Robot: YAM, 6 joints.
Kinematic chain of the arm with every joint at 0, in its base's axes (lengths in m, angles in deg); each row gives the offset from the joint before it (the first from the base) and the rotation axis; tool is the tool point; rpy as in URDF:
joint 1: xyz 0 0 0.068 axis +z
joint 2: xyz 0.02 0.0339 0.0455 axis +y
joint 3: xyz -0.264 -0.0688 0 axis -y
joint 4: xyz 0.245 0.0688 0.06 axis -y
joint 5: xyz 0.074 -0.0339 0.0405 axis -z
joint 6: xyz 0.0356 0 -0.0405 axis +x
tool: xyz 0 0 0 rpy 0 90 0
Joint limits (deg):
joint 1: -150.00..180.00
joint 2: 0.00..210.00
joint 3: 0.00..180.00
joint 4: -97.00..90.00
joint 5: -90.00..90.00
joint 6: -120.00..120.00
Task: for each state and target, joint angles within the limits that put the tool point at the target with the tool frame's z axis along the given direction. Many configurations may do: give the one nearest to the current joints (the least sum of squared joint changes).
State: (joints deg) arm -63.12 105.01 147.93 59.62 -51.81 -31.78
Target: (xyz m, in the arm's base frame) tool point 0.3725 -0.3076 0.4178 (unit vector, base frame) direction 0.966 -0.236 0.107
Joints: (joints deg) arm -41.51 114.92 113.09 8.77 -27.60 -31.78
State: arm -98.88 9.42 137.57 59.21 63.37 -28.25
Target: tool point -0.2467 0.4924 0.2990 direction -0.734 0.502 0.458
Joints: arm -65.07 0.13 135.19 14.02 26.99 -28.25
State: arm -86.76 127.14 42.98 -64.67 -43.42 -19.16
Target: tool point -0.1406 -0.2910 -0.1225 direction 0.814 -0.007 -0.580
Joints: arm -120.25 163.62 84.61 -45.86 -44.99 -19.16
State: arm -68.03 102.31 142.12 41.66 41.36 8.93
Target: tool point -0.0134 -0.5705 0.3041 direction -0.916 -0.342 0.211
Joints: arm -88.03 148.56 135.67 47.11 67.97 8.93
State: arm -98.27 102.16 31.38 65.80 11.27 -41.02
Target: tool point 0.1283 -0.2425 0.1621 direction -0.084 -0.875 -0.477
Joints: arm -58.15 83.16 31.53 17.31 32.21 -41.02
